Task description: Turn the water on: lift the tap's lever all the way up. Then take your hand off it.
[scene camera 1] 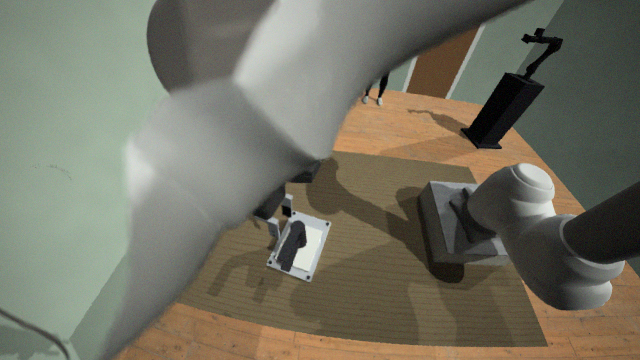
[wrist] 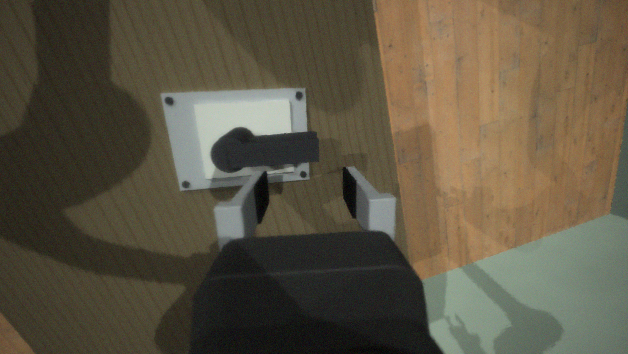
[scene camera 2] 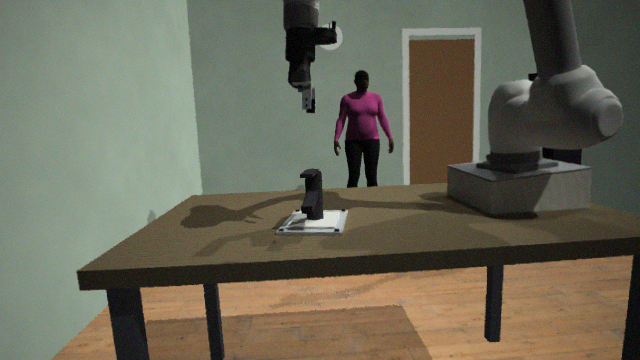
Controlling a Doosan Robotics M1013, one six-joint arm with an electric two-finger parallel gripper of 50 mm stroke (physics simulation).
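Seen in the pictures: gripper, fingertip midpoint: (scene camera 1: pixel 281 224) (wrist: pixel 305 184) (scene camera 2: pixel 308 111); arm's base, link origin: (scene camera 1: pixel 478 218) (scene camera 2: pixel 515 166).
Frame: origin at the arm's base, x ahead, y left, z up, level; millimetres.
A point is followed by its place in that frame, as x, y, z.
Observation:
A dark tap (scene camera 2: pixel 315 197) {698, 68, -31} (wrist: pixel 225 154) {683, -2, 30} stands upright on a pale base plate (scene camera 1: pixel 318 250) {620, 35, -109} (scene camera 2: pixel 310 231) {724, 110, -109} (wrist: pixel 179 130) {627, -83, -109}. Its lever (scene camera 1: pixel 290 252) {705, 86, 38} (scene camera 2: pixel 309 173) {718, 97, 39} (wrist: pixel 287 148) {709, 72, 39} is a flat bar on top that looks roughly level, above the spout (scene camera 2: pixel 307 206) {731, 118, -41}. In the wrist view the lever points right and mostly covers the spout. My gripper (scene camera 1: pixel 281 217) {708, 75, 195} (scene camera 2: pixel 309 102) {708, 75, 195} (wrist: pixel 305 184) {708, 75, 195} is open and empty, high above the tap and clear of it. In the wrist view its fingertips show just below the lever's outer half.
The table (scene camera 1: pixel 365 305) {475, 228, -118} (scene camera 2: pixel 400 240) {535, 234, -117} (wrist: pixel 340 65) {643, 221, -117} carries the robot's base block (scene camera 1: pixel 432 220) {157, -36, -61} (scene camera 2: pixel 530 187) {65, 132, -44} at the right. A green wall (scene camera 1: pixel 65 125) (scene camera 2: pixel 100 125) rises at the left. A person (scene camera 2: pixel 362 115) stands behind the table. A black pedestal (scene camera 1: pixel 505 110) with a small arm stands at the back.

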